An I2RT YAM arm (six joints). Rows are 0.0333 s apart.
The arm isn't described. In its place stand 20 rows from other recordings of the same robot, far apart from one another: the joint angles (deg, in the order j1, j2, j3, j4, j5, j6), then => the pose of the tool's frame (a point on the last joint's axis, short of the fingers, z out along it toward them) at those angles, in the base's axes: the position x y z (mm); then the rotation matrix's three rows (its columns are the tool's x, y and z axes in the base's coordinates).
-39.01, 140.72, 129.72, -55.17, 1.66, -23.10 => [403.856 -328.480 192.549], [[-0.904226 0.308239 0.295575], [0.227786 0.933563 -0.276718], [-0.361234 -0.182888 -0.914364]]
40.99, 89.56, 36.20, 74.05, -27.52, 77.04 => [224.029 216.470 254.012], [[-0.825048 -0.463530 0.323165], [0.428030 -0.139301 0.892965], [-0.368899 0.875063 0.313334]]
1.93, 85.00, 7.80, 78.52, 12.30, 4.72 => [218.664 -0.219 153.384], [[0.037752 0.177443 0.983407], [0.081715 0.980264 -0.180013], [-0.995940 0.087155 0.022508]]
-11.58, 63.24, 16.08, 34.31, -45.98, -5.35 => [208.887 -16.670 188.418], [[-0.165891 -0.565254 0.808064], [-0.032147 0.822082 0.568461], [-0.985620 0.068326 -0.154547]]
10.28, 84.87, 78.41, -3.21, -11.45, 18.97 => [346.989 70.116 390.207], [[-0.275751 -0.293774 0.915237], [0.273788 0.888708 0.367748], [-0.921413 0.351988 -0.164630]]
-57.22, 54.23, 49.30, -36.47, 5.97, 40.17 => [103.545 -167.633 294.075], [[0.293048 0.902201 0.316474], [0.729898 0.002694 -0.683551], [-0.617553 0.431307 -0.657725]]
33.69, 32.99, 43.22, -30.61, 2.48, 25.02 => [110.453 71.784 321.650], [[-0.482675 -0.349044 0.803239], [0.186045 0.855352 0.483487], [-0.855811 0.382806 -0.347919]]
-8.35, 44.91, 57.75, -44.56, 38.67, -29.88 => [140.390 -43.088 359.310], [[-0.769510 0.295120 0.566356], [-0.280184 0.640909 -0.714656], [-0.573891 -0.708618 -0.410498]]
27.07, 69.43, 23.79, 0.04, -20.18, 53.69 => [187.274 109.501 150.710], [[-0.894122 0.132467 0.427783], [0.392455 0.691881 0.606036], [-0.215695 0.709756 -0.670614]]
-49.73, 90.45, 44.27, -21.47, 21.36, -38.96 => [168.348 -218.779 143.161], [[-0.967965 0.246260 -0.048993], [0.236663 0.829646 -0.505646], [-0.083874 -0.501043 -0.861349]]
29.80, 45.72, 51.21, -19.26, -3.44, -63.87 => [155.315 91.412 359.601], [[0.399815 -0.426190 0.811486], [-0.803768 0.262525 0.533889], [-0.440574 -0.865704 -0.237596]]
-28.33, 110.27, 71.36, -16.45, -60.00, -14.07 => [359.654 -158.871 178.429], [[-0.654816 -0.366208 0.661141], [0.214932 0.748423 0.627429], [-0.724583 0.552951 -0.411370]]
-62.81, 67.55, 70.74, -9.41, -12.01, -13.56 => [129.344 -235.573 419.244], [[-0.229955 0.742279 0.629398], [-0.054245 0.635948 -0.769823], [-0.971688 -0.211167 -0.105975]]
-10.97, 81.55, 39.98, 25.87, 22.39, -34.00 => [299.045 -71.779 228.027], [[-0.519936 0.295767 0.801367], [-0.425878 0.723476 -0.543333], [-0.740469 -0.623783 -0.250201]]
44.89, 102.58, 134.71, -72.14, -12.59, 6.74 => [232.819 242.880 482.361], [[-0.547058 -0.748022 0.375753], [-0.383284 0.622890 0.681983], [-0.744192 0.229064 -0.627462]]
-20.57, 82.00, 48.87, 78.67, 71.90, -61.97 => [251.005 -130.339 351.985], [[-0.332520 0.934060 -0.130237], [-0.168122 -0.194593 -0.966369], [-0.927990 -0.299441 0.221742]]
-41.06, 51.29, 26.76, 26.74, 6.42, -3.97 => [157.231 -142.248 276.592], [[-0.022017 0.737223 0.675290], [-0.072064 0.672527 -0.736556], [-0.997157 -0.064881 0.038320]]
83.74, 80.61, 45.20, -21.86, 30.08, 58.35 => [46.963 264.497 192.742], [[-0.755211 -0.357764 0.549236], [-0.129149 0.902703 0.410424], [-0.642632 0.239023 -0.727937]]
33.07, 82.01, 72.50, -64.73, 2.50, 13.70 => [222.590 143.086 288.188], [[-0.910316 -0.328978 0.251194], [-0.310396 0.944044 0.111512], [-0.273823 0.023542 -0.961492]]
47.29, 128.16, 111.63, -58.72, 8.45, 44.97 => [317.800 336.564 203.281], [[-0.959795 -0.032681 0.278794], [-0.009124 0.996307 0.085378], [-0.280555 0.079401 -0.956548]]
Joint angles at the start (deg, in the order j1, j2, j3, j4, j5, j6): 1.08, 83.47, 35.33, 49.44, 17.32, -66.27
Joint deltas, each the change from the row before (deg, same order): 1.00, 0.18, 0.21, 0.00, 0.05, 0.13; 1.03, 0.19, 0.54, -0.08, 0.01, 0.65; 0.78, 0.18, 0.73, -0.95, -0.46, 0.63; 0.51, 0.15, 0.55, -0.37, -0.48, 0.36; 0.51, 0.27, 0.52, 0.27, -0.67, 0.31; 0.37, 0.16, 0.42, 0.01, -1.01, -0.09; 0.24, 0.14, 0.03, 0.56, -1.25, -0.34; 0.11, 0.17, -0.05, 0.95, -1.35, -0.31; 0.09, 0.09, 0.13, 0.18, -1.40, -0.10; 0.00, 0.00, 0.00, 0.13, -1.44, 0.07; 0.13, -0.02, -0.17, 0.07, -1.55, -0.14
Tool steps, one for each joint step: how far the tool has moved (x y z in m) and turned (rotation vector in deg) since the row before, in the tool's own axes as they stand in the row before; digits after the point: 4 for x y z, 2 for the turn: -0.0050, 0.0020, -0.0006, -0.36, -0.88, 0.16; -0.0061, 0.0007, 0.0002, -0.19, -1.03, 0.76; -0.0051, 0.0009, 0.0010, -0.87, -0.96, 0.53; -0.0038, 0.0001, 0.0009, -0.40, -0.91, 0.38; -0.0041, -0.0002, 0.0011, -0.06, -1.28, 0.47; -0.0033, -0.0001, 0.0008, -0.37, -1.35, -0.01; -0.0022, 0.0005, 0.0000, -0.25, -1.53, -0.22; -0.0016, 0.0001, 0.0001, 0.02, -1.62, -0.14; -0.0016, 0.0001, 0.0004, -0.44, -1.44, -0.05; -0.0009, 0.0002, 0.0000, -0.49, -1.36, 0.09; -0.0012, 0.0013, -0.0006, -0.78, -1.49, -0.14
